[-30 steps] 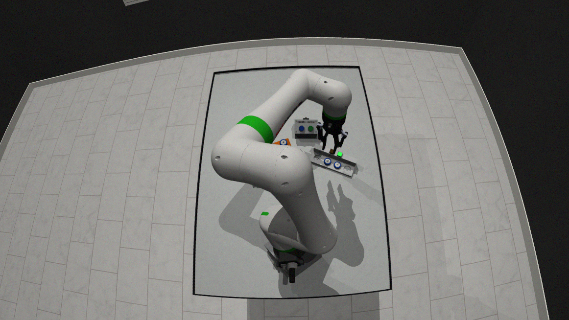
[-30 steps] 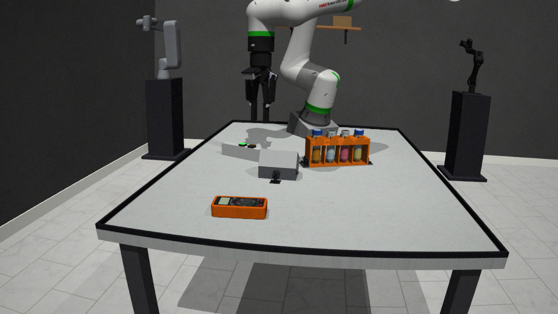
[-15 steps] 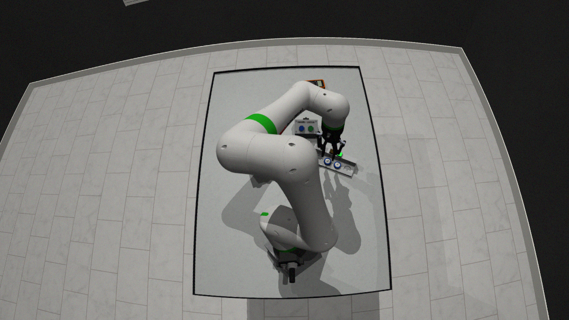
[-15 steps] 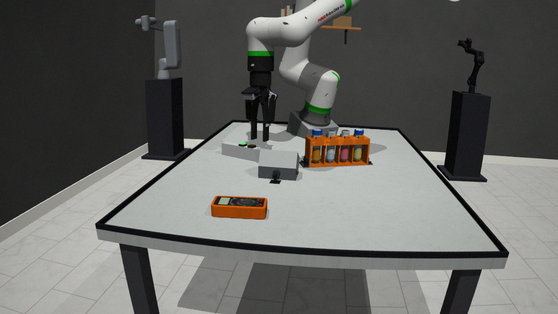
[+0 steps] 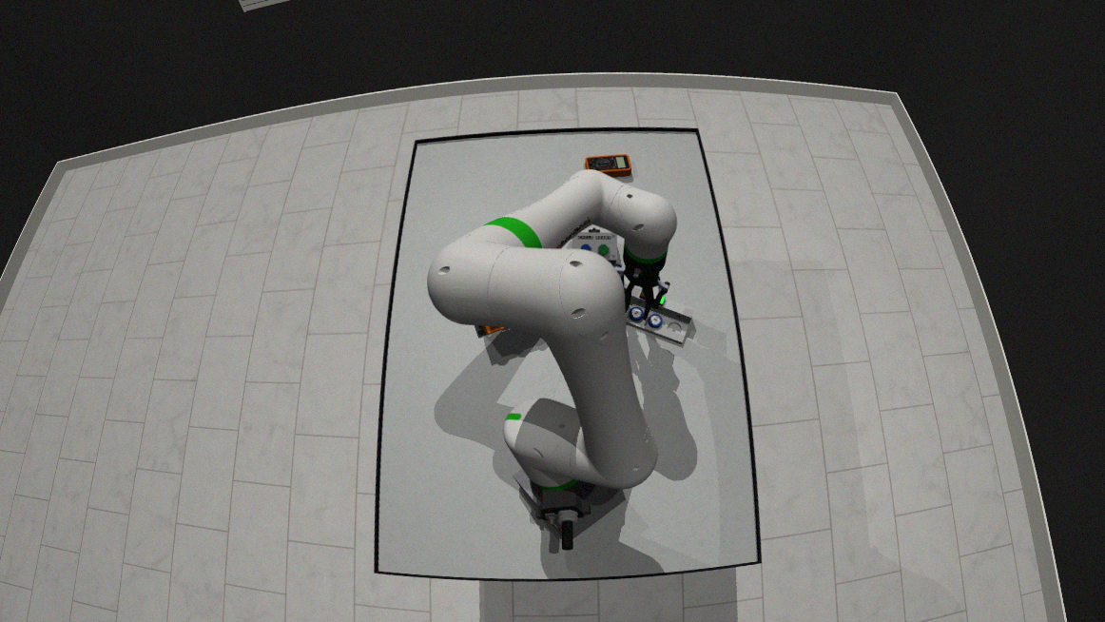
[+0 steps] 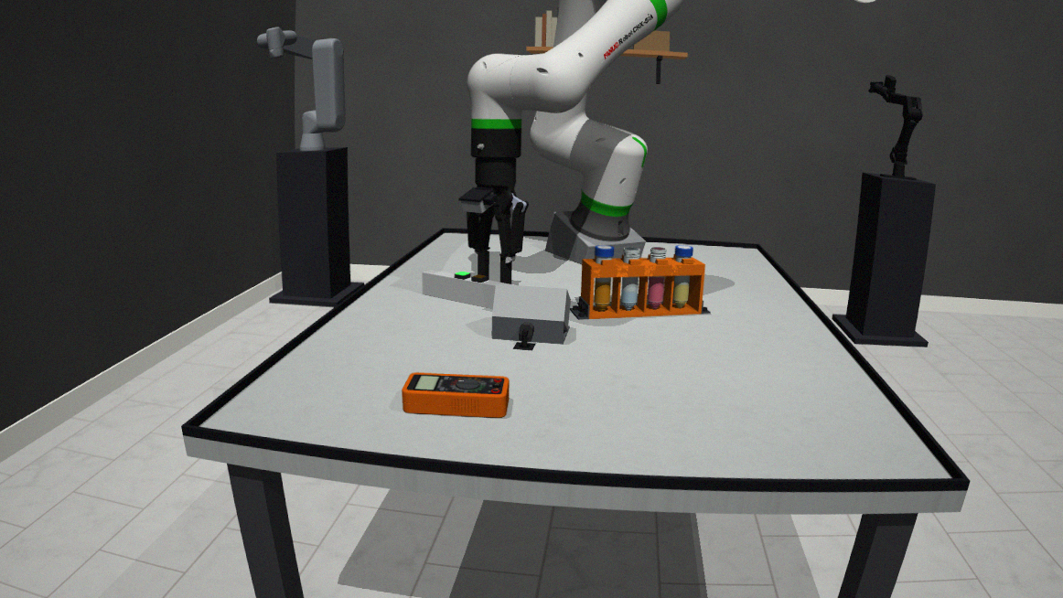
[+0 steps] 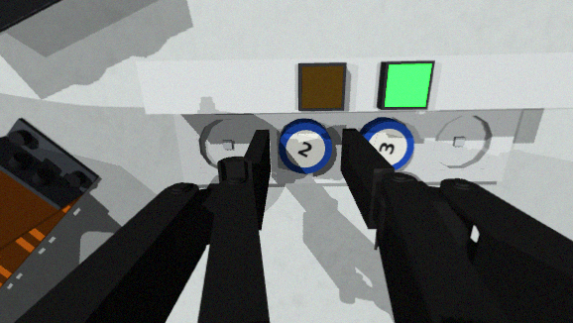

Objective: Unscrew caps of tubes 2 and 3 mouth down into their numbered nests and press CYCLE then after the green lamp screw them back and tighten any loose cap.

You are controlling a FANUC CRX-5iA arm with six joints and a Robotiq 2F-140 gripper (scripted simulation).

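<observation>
Now: the cap 2 4 cm below my hand. From my hand the other things lie so: cap 3 (2 cm behind, 5 cm to the right, 4 cm below); then green key (16 cm ahead, 7 cm to the left, 1 cm above); then blue key (16 cm ahead, 12 cm to the left, 1 cm above).
</observation>
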